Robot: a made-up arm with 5 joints.
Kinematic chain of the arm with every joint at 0, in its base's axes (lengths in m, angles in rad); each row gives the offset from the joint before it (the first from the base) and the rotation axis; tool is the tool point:
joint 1: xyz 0 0 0.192 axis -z
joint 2: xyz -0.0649 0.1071 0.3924 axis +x
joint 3: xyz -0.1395 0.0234 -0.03 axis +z
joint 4: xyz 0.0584 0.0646 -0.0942 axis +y
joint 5: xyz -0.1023 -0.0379 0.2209 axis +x
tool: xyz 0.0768 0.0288 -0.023
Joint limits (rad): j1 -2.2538..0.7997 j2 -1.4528..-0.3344 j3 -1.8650..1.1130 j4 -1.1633..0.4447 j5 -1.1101..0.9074
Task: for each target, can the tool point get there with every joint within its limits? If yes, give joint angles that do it. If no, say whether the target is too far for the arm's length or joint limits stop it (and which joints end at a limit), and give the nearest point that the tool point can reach.
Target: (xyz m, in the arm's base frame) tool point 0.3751 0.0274 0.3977
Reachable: no: joint limits stop it (at a limit: joint 1, joint 2, joint 4, joint 5) | nearest point 0.1033 0.1946 0.5164 | short by 0.340 m
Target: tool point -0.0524 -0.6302 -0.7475
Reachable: no: too far | nearest point -0.0236 -0.2844 0.3872 | short by 1.187 m
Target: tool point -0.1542 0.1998 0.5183
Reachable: yes | joints -0.0780 -0.6299 -1.6240 -0.7623 0.2876
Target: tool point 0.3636 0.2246 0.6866
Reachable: no: joint limits stop it (at a limit: joint 1, joint 4, joint 5) | nearest point 0.1165 0.2347 0.6305 | short by 0.254 m
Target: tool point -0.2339 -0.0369 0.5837
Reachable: yes | joints -1.0730 -0.8840 -0.0710 0.1357 -0.7377
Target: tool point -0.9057 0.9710 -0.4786
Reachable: no: too far | nearest point -0.2503 0.2684 0.4378 | short by 1.328 m
